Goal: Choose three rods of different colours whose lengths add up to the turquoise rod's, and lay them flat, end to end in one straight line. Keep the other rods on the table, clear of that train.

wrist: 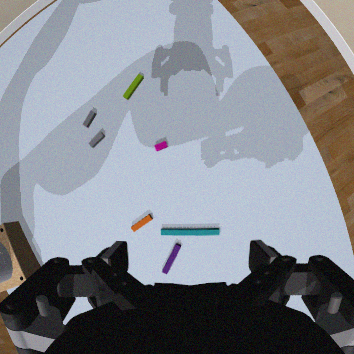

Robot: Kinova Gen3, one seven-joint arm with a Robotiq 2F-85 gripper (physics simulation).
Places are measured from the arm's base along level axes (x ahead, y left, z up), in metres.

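Pixels of known places: gripper, fingertip midpoint: (188,255).
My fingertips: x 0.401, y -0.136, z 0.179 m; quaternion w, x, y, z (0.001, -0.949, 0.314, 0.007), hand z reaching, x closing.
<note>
Ahead of a thing's pixels: the offset from my fingertips to its top centre. Level surfaces: height alone.
The long turquoise rod @(dx -0.027, dy -0.039, dz -0.226 m) (190,231) lies flat, running left to right, in the lower middle of the wrist view. A purple rod @(dx -0.083, dy -0.060, dz -0.226 m) (171,258) lies slanted just below it. A short orange rod @(dx -0.085, dy +0.023, dz -0.226 m) (142,223) lies slanted to its left. A very short magenta rod @(dx +0.022, dy +0.106, dz -0.226 m) (161,146) lies higher up, near the middle. A lime green rod @(dx +0.046, dy +0.224, dz -0.226 m) (133,86) lies slanted at the upper left. Two short grey rods @(dx -0.052, dy +0.229, dz -0.226 m) (90,118) @(dx -0.062, dy +0.188, dz -0.226 m) (97,139) lie close together below and left of the green one. All rods lie apart. My gripper (188,255) is open and empty, high above the table, with its fingertips either side of the purple rod in view.
The pale blue table top @(dz -0.236 m) (260,200) carries shadows of the arm and gripper. A wooden box-like object (22,250) with a round grey part stands at the left edge, beside my left finger. Wooden floor (320,95) shows beyond the table's right edge.
</note>
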